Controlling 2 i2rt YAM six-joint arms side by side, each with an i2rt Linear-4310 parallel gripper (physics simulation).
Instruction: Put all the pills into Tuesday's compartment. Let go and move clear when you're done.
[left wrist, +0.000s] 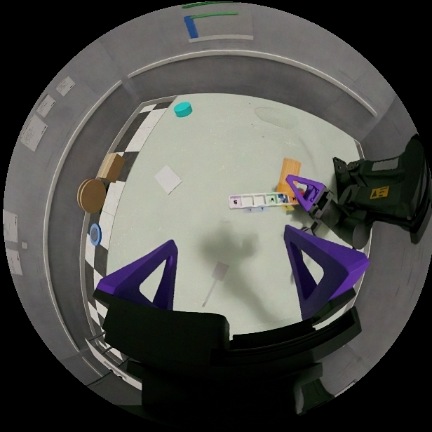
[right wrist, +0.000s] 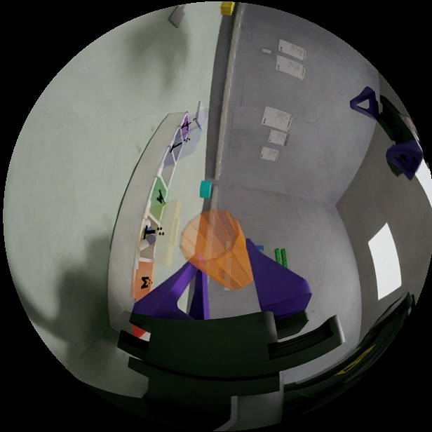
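Note:
The pill organizer (left wrist: 259, 200) (right wrist: 127, 200) lies on the table. Tuesday's yellow lid (right wrist: 172, 235) is open, and several blue and white pills (left wrist: 282, 198) (right wrist: 150, 239) lie in Tuesday's compartment. Monday's orange lid (right wrist: 144, 280) and Wednesday's green lid (right wrist: 159, 197) look closed. My right gripper (left wrist: 285, 176) (right wrist: 223, 250) is shut on the orange see-through bottle (left wrist: 289, 171) (right wrist: 217, 245), which it holds tilted beside the organizer; no pills show inside it. My left gripper (left wrist: 228, 238) (right wrist: 367, 124) is open and empty, high above the table and away from the organizer.
A teal cap (left wrist: 183, 109) (right wrist: 205, 189) stands at the far side of the table. A white square (left wrist: 168, 179) lies left of the organizer. A grey square with a thin handle (left wrist: 219, 271) lies below the left gripper. Wooden discs (left wrist: 91, 195), a wooden block (left wrist: 111, 167) and a blue disc (left wrist: 95, 234) are at the left edge.

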